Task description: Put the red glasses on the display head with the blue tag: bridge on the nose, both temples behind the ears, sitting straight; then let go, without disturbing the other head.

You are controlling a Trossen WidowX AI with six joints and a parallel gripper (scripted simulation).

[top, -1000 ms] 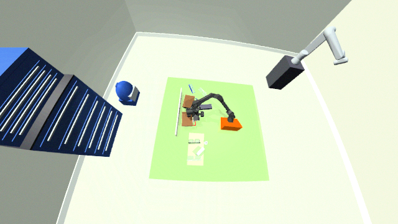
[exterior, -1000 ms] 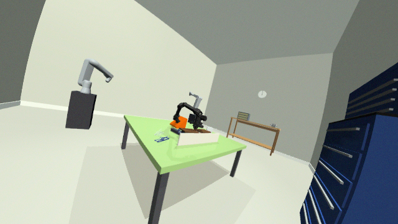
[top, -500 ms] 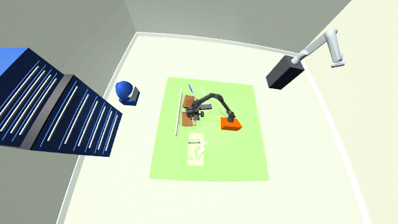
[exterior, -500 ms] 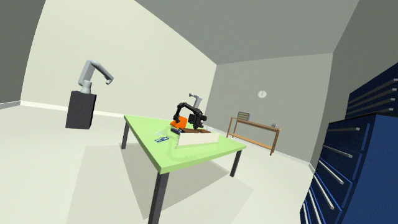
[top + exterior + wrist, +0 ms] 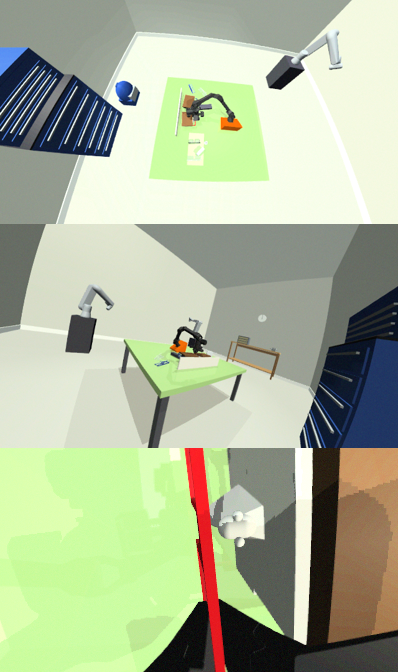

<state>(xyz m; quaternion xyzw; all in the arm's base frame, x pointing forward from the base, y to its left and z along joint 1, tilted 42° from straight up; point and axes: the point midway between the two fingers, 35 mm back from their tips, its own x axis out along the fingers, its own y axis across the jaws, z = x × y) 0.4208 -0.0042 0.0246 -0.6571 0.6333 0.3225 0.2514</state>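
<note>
My gripper tip is 6 cm short of the display head, 4 cm to the right of it and 1 cm above it. Also, from my gripper tip: white peg: 15 cm behind, 28 cm to the left, 4 cm below; long white panel: 20 cm ahead, 6 cm to the right, 1 cm below; dark case: 12 cm behind, 17 cm to the right, 5 cm below.
</note>
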